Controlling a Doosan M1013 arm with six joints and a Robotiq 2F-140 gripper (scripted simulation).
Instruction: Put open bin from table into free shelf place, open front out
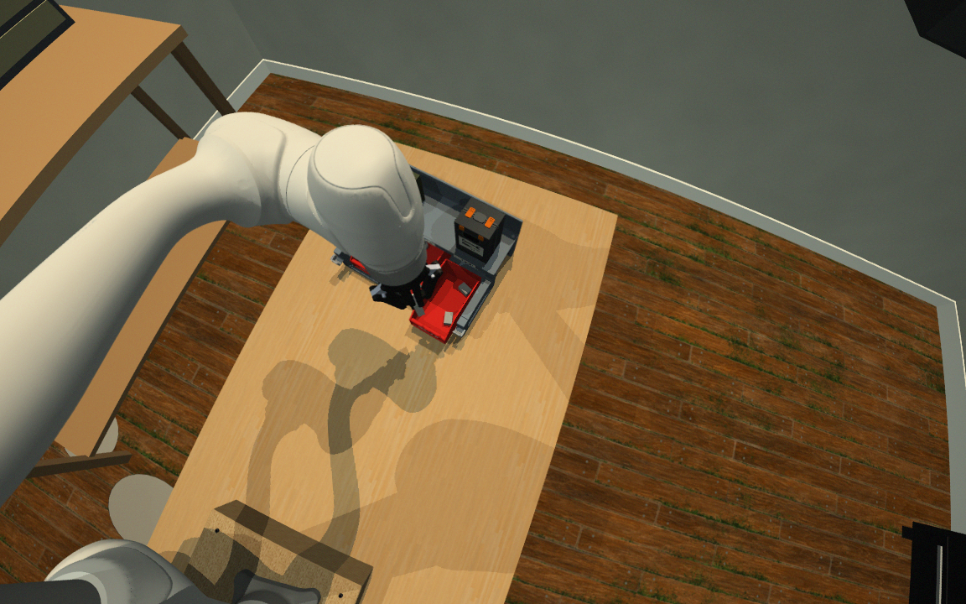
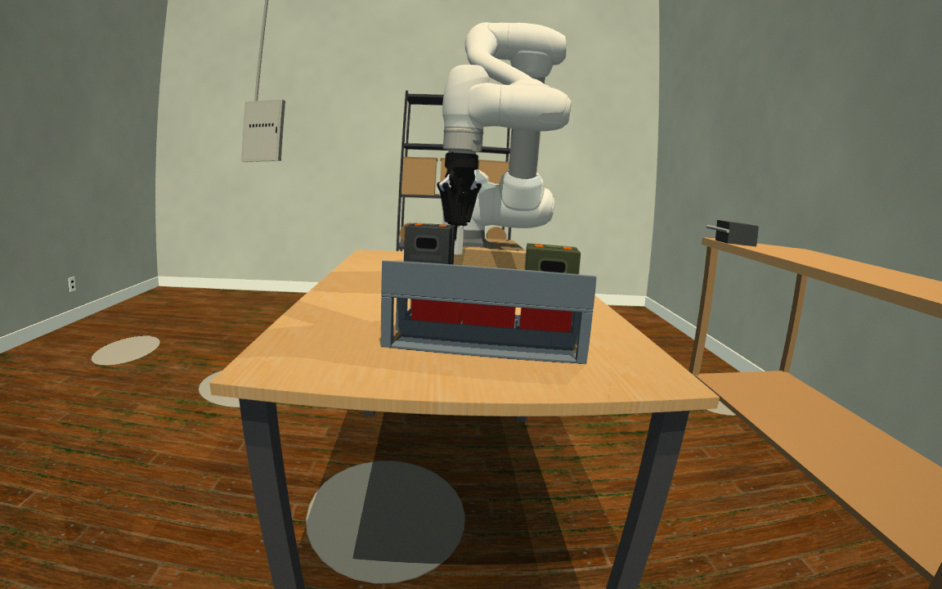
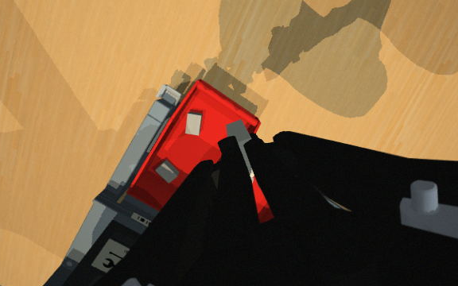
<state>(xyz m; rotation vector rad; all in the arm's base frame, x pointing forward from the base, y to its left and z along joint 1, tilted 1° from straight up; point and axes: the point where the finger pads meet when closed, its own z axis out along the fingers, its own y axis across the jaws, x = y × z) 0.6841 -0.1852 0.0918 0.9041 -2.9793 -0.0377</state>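
Now: hand 17 cm above the front lip, 8 cm to the right of it and 6 cm short of it.
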